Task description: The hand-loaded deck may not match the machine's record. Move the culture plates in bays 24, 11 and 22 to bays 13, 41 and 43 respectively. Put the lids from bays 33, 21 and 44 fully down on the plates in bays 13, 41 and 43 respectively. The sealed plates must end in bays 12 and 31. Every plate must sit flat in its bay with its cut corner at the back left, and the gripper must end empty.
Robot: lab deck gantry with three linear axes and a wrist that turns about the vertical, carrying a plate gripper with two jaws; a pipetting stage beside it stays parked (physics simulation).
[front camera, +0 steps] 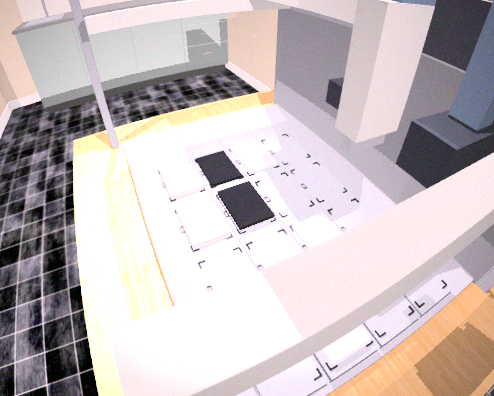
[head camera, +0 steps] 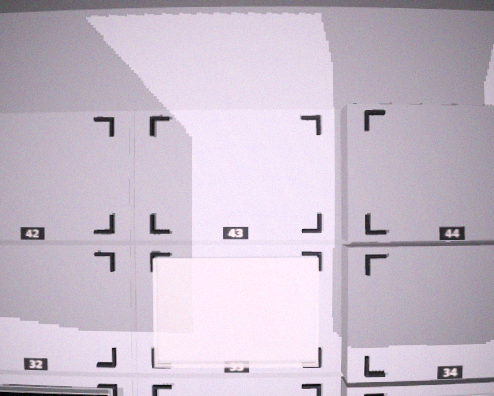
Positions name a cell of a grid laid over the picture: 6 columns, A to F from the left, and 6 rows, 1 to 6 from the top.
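The robot's scene includes a black lid (front camera: C3) and a pale lid (head camera: D5) (front camera: D4), along with another black lid (front camera: D4). A bay 32 (head camera: A5) (front camera: D3) is visible too, as is a tall grey wall (front camera: D1).
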